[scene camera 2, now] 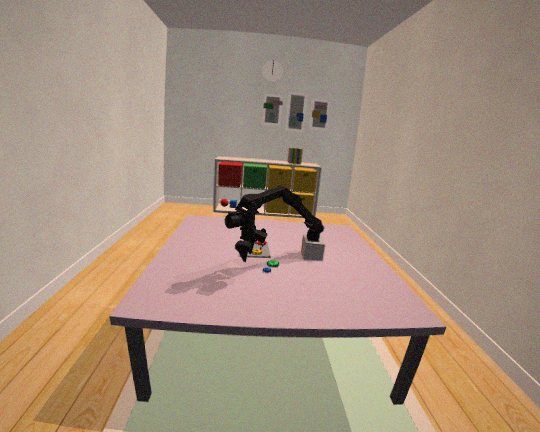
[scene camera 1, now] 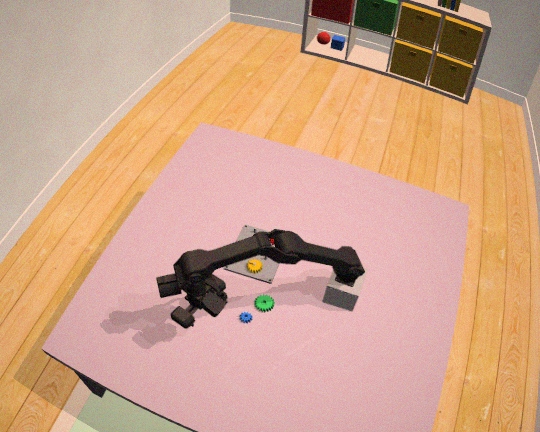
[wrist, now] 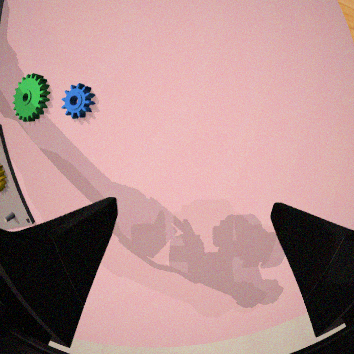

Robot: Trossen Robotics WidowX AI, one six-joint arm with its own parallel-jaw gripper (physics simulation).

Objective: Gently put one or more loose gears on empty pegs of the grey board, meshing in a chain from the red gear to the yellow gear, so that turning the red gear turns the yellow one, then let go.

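Places are measured from the arm's base along level axes (x ahead, y left, z up), in millimetres.
Pixels of known places: gripper, between the fingertips: [scene camera 2: 247, 257] [scene camera 1: 201, 315] [wrist: 198, 208]; arm's base, origin of its link: [scene camera 2: 312, 239] [scene camera 1: 346, 276].
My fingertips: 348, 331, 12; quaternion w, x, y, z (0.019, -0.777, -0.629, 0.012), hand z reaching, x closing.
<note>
Ahead of a thing's pixels: the offset from my fingertips to its top centre, as dx, dy, dz. "spot": to the spot under its first point. Level surfaces: height alone.
The green gear {-128, -187, -101} [scene camera 1: 269, 304] [scene camera 2: 273, 263] [wrist: 38, 95] and the smaller blue gear {-96, -111, -101} [scene camera 1: 242, 318] [scene camera 2: 267, 270] [wrist: 83, 104] lie flat and apart on the pink table, in front of the grey board {-23, -369, -87} [scene camera 1: 270, 276] [scene camera 2: 265, 254] [wrist: 11, 202]. The yellow gear {-40, -305, -92} [scene camera 1: 254, 266] [scene camera 2: 257, 252] [wrist: 2, 178] sits on the board. A bit of the red gear {spot: -53, -429, -101} [scene camera 1: 272, 241] [scene camera 2: 262, 243] shows past the arm, which hides part of the board. A peg {+33, -303, -89} [wrist: 11, 217] shows at the board's edge in the wrist view. My gripper [scene camera 1: 199, 311] [scene camera 2: 252, 245] [wrist: 198, 208] is open and empty, above the table left of the loose gears.
The arm stands on a grey base block [scene camera 1: 341, 297] [scene camera 2: 313, 249] to the right of the board, and its links arch over the board. The pink table {dz -118} [scene camera 1: 380, 350] [scene camera 2: 350, 295] has a dark front edge. A shelf unit [scene camera 1: 479, 65] stands far behind on the floor.
</note>
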